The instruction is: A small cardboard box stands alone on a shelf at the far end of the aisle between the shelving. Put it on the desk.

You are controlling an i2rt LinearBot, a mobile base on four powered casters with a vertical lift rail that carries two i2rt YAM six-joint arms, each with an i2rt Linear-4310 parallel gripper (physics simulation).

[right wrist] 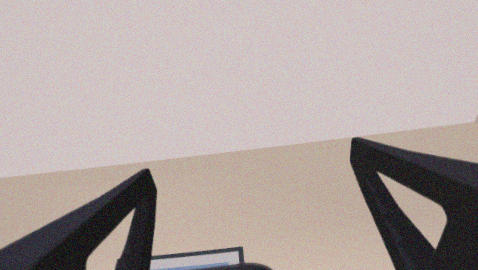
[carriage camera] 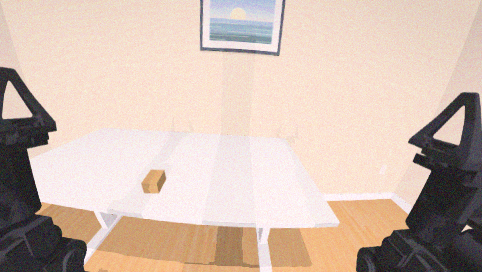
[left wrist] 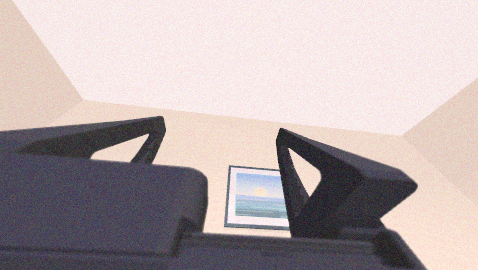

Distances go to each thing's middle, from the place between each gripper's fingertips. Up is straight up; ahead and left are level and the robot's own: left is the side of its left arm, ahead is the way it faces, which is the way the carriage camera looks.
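The framed sunset picture [left wrist: 254,200] is well above my right hand, and it is also far to the left of it and a long way ahead of it.
Counted from my left hand, the picture is a long way ahead, far to the right of the hand and well above it.
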